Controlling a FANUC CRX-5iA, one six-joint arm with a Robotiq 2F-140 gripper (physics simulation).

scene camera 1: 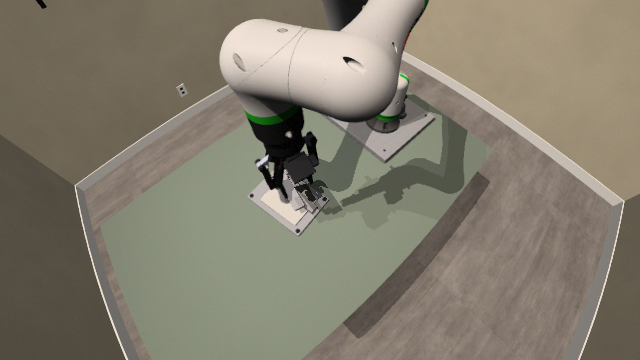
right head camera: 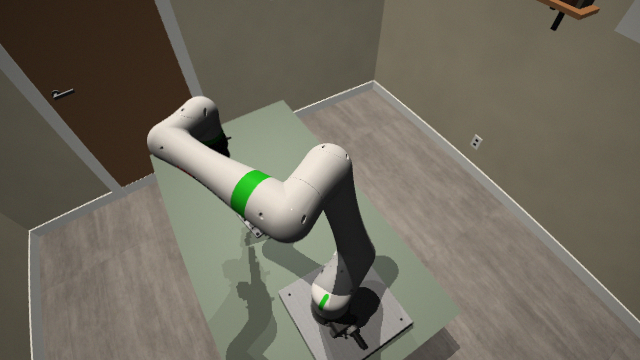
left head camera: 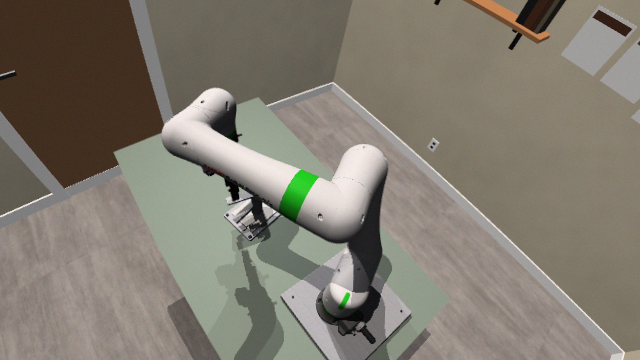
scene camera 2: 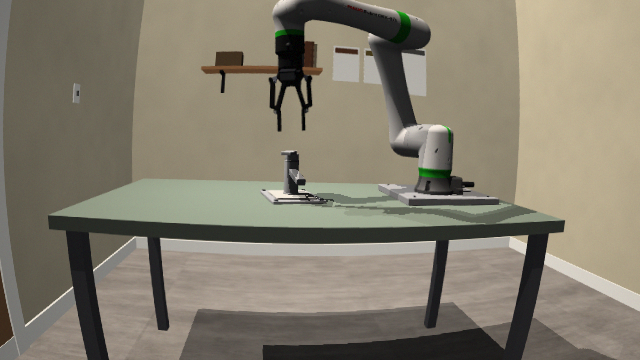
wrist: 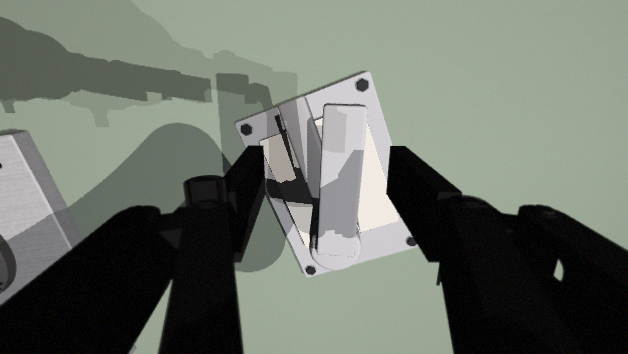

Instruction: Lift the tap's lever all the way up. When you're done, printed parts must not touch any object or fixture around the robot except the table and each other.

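Places are measured from the arm's base along level axes (x ahead, y left, z up), in centimetres.
Where they show: gripper, fingertip midpoint: point(scene camera 1: 297, 187) point(left head camera: 232, 192) point(scene camera 2: 291, 131) point(wrist: 326, 170); arm's base, link origin: point(scene camera 1: 382, 120) point(scene camera 2: 433, 192).
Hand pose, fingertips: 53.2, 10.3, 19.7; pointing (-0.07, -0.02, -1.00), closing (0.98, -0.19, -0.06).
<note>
Each offset is from my fingertips to the top centre of the thing, as dx, dy, dz. "*": to the spot under its first point.
The tap's flat grey lever {+0.3, -3.9, -6.4} point(scene camera 2: 289, 152) point(wrist: 341, 185) lies about level on top of the upright tap body {* -0.5, -5.3, -14.2} point(scene camera 2: 290, 175). The spout {-2.3, -3.1, -12.1} point(scene camera 2: 297, 177) point(wrist: 298, 125) slants out lower down, beside the lever in the wrist view. The tap stands on a bolted plate {-1.1, -10.0, -20.8} point(scene camera 1: 285, 221) point(wrist: 380, 247). My gripper point(scene camera 2: 291, 129) point(wrist: 326, 170) is partly open and empty, pointing straight down. It hangs above the lever with a visible gap, one finger on each side of the lever in the wrist view. The arm hides much of the tap in both head camera views.
The green table point(scene camera 2: 200, 231) carries the tap and my arm's metal base plate point(left head camera: 300, 302) point(scene camera 1: 385, 154) point(scene camera 2: 450, 202). The base plate's edge shows left in the wrist view point(wrist: 30, 185). A wall shelf point(scene camera 2: 250, 70) with a box point(scene camera 2: 229, 58) is in the background.
</note>
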